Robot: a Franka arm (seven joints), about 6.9 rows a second.
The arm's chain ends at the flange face. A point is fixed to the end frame.
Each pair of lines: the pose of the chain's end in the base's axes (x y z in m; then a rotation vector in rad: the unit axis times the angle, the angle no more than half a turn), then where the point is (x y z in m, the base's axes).
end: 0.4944, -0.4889, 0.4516, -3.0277, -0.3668, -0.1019
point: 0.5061 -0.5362 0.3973
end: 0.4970, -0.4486, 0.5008, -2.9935, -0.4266, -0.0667
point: 0.5094 -0.4941 0.4452
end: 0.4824, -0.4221, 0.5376, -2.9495, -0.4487, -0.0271
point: 0.4940 -0.4653 0.4800
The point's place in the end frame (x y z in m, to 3 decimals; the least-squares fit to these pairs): -0.004 0.053 0.050
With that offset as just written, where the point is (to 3 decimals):
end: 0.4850, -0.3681, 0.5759, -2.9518, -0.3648, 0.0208
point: 0.492 -0.412 0.518
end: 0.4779, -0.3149, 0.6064, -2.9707, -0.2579, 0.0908
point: 0.479 -0.360 0.549
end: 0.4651, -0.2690, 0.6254, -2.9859, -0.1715, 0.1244
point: 0.462 -0.314 0.568
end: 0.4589, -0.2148, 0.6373, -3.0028, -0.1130, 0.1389
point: 0.454 -0.261 0.581
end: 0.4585, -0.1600, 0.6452, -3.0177, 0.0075, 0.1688
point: 0.448 -0.207 0.590
